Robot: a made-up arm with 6 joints. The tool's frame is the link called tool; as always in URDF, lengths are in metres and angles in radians.
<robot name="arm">
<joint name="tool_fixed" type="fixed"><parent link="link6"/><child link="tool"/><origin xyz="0.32 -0.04 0.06" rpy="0 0 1.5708"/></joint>
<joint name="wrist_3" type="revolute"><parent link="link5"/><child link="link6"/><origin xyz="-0.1 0 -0.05" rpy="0 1.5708 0"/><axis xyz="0 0 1"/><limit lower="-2.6" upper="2.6" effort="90" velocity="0.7"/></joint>
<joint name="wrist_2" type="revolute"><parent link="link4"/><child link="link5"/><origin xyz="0.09 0.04 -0.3" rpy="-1.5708 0 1.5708"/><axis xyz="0 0 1"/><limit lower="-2.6" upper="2.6" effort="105" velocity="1"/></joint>
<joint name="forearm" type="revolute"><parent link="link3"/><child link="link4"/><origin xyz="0.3 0.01 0" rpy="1.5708 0 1.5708"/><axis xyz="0 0 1"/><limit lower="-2.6" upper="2.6" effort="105" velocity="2.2"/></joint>
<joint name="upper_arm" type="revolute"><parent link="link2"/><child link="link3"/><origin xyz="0.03 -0.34 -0.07" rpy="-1.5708 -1.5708 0"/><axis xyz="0 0 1"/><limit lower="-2.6" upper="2.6" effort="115" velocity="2.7"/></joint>
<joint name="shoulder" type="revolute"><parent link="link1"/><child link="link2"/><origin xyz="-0.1 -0.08 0.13" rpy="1.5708 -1.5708 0"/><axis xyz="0 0 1"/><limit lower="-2.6" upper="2.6" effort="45" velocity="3"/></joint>
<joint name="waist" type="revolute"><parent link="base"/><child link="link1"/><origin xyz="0 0 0.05" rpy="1.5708 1.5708 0"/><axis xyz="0 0 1"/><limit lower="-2.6" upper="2.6" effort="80" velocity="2.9"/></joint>
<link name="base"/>
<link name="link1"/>
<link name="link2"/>
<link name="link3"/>
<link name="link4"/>
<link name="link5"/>
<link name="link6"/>
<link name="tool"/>
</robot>
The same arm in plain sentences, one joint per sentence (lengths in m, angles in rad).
The arm has six revolute joints in a row. What follows holds with every joint at zero, and every direction is one of the base frame's. The first joint sits 0.05 m along +z from the base frame's origin and turns about -y, from -2.6 to 2.6 rad. The second joint sits 0.08 m along -x and 0.13 m along -y and 0.1 m along +z from the first joint and turns about -x, from -2.6 to 2.6 rad. The third joint sits 0.07 m along +x and 0.03 m along -y and 0.34 m along -z from the second joint and turns about +z, from -2.6 to 2.6 rad. The fourth joint sits 0.3 m along -x and 0.01 m along -y from the third joint and turns about -x, from -2.6 to 2.6 rad. The fifth joint sits 0.3 m along +x and 0.09 m along -y and 0.04 m along +z from the fourth joint and turns about +y, from -2.6 to 2.6 rad. The sixth joint sits 0.05 m along -y and 0.1 m along -z from the fifth joint and turns about +z, from -2.6 to 2.6 rad. The tool frame, which is the frame that the pose is given for, sits 0.04 m along -x and 0.32 m along -y and 0.06 m along +z from the sixth joint; its axes are the base frame's turned by roll 0, pitch 0 and yaw 0 rad (as in URDF: about the fixed x, then y, then z).
